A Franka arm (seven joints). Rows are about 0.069 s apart.
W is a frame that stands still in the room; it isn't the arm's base.
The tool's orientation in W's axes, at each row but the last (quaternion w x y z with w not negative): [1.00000, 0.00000, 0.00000, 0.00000]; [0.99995, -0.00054, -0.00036, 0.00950]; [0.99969, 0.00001, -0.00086, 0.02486]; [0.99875, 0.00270, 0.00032, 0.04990]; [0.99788, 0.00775, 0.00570, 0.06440]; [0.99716, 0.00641, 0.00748, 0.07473]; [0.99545, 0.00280, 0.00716, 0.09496]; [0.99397, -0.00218, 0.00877, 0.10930]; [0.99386, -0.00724, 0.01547, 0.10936]
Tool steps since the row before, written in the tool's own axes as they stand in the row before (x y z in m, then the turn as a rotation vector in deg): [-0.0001, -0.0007, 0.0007, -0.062, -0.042, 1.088]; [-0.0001, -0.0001, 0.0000, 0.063, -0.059, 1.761]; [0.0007, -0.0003, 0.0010, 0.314, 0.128, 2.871]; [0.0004, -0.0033, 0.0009, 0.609, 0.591, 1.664]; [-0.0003, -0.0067, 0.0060, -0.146, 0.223, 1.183]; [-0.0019, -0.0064, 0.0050, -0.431, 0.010, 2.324]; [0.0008, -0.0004, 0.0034, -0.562, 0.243, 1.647]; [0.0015, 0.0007, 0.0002, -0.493, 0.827, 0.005]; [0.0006, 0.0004, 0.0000, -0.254, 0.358, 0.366]
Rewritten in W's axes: [-0.0001, -0.0007, 0.0007, -0.062, -0.042, 1.088]; [-0.0001, -0.0001, 0.0000, 0.063, -0.056, 1.761]; [0.0007, -0.0003, 0.0010, 0.302, 0.143, 2.872]; [0.0007, -0.0032, 0.0009, 0.549, 0.640, 1.667]; [0.0006, -0.0068, 0.0059, -0.159, 0.185, 1.188]; [-0.0008, -0.0067, 0.0049, -0.391, -0.081, 2.330]; [0.0009, -0.0003, 0.0034, -0.573, 0.125, 1.656]; [0.0013, 0.0010, 0.0002, -0.661, 0.700, 0.012]; [0.0005, 0.0005, 0.0000, -0.315, 0.301, 0.370]
